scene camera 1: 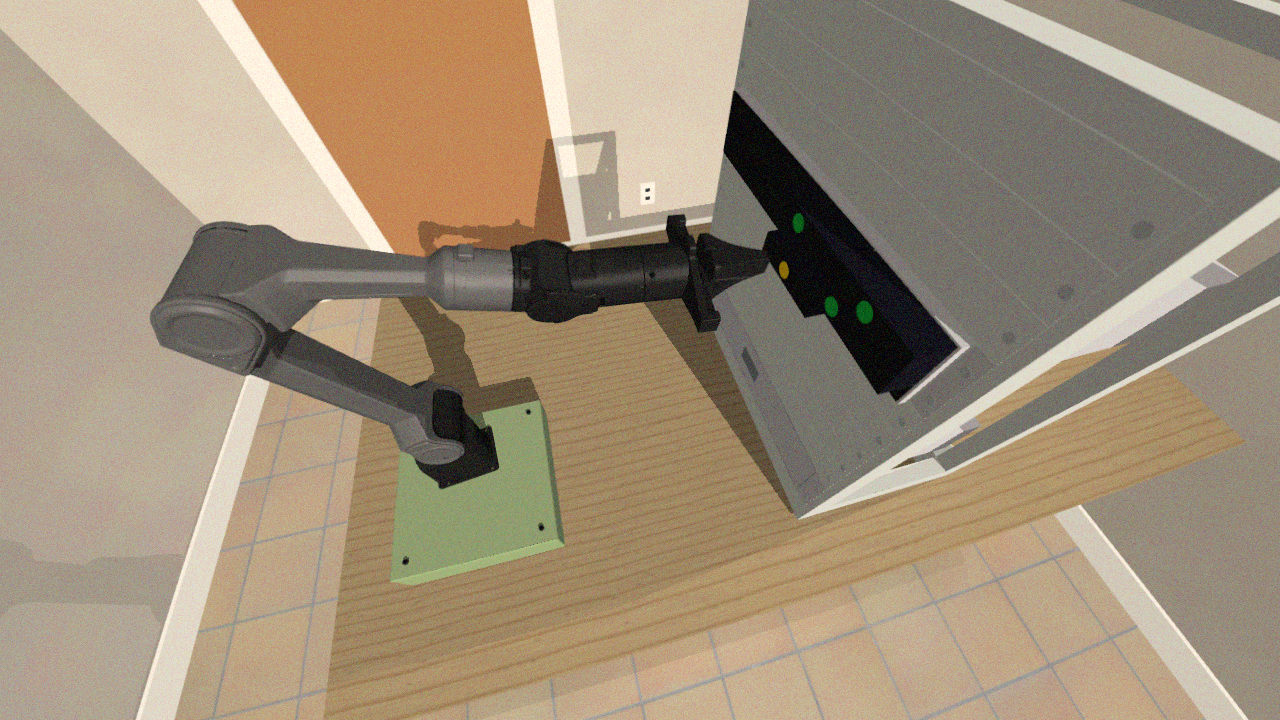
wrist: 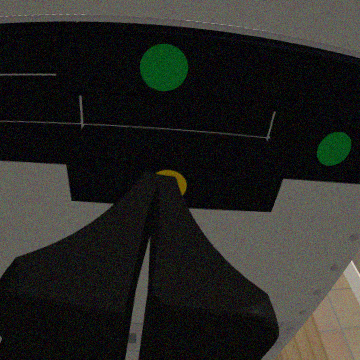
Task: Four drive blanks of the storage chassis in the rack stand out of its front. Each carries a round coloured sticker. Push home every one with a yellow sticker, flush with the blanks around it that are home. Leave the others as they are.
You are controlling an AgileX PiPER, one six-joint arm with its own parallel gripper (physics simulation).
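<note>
My gripper (scene camera 1: 767,257) (wrist: 155,194) is shut and empty, its tips at the front of the dark blank with a yellow sticker. This blank (scene camera 1: 802,290) (wrist: 235,175) juts out in the lower part of the storage chassis (scene camera 1: 746,129). The tips cover much of the yellow sticker (wrist: 181,182) in the wrist view; the yellow sticker (scene camera 1: 784,269) shows beside them in the scene view. Whether they touch is unclear. One green sticker (scene camera 1: 798,222) (wrist: 164,67) is above the yellow one. Another green sticker (scene camera 1: 830,306) (wrist: 334,149) is to the right. A third green sticker (scene camera 1: 864,311) shows in the scene view.
Grey panels (scene camera 1: 984,161) lie above the dark chassis opening, and a grey panel (scene camera 1: 769,322) lies below it. The rack's pale post (scene camera 1: 1002,374) runs along the right side. The arm's base stands on a green plate (scene camera 1: 474,528) on the wooden table top (scene camera 1: 626,501).
</note>
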